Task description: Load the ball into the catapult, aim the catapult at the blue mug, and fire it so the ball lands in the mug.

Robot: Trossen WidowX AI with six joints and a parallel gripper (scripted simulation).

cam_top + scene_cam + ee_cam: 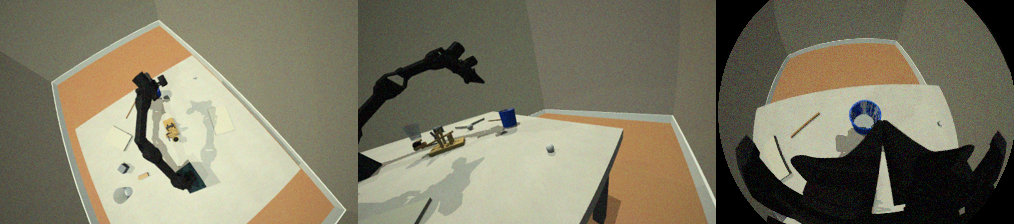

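My gripper tip is now 33 cm past the black ball, 11 cm to the right of it and 21 cm above it. Also, from my gripper tip: blue mug: 8 cm ahead, 2 cm to the right, 24 cm below; then wooden stick: 12 cm ahead, 23 cm to the left, 27 cm below; then wooden catapult: 26 cm behind, 11 cm to the left, 22 cm below.
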